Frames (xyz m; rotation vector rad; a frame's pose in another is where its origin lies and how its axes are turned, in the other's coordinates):
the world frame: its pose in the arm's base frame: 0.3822 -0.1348 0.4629 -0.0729 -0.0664 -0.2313
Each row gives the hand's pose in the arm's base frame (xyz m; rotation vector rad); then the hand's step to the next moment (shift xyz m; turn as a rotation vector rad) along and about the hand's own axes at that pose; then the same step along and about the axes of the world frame.
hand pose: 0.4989 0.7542 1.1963 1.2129 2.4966 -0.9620
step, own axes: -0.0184 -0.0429 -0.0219 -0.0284 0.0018 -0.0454
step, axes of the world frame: -0.0110 -0.0237 0.0444 0.0240 0.0140 0.0458
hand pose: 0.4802 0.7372 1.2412 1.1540 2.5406 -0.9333
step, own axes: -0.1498 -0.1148 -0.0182 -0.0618 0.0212 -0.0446
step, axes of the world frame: 0.0585 -0.1369 0.1175 0.0625 0.0113 0.0471
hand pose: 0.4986 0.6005 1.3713 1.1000 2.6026 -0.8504
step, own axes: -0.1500 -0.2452 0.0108 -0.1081 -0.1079 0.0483
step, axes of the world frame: -0.0016 -0.2519 0.1389 0.0362 -0.1518 0.0361
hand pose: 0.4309 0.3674 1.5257 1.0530 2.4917 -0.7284
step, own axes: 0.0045 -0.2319 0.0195 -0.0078 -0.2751 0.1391
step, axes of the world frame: -0.1293 -0.1856 0.0550 -0.1226 -0.2815 -0.0292
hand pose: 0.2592 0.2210 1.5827 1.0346 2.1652 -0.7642
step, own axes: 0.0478 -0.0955 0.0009 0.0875 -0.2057 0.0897
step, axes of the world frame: -0.0935 -0.0508 -0.0095 -0.1578 -0.1667 -0.0730
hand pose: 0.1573 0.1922 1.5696 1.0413 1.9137 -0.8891
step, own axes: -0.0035 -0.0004 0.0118 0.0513 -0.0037 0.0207
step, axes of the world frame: 0.0066 -0.0098 -0.0035 -0.0194 -0.0015 -0.0519
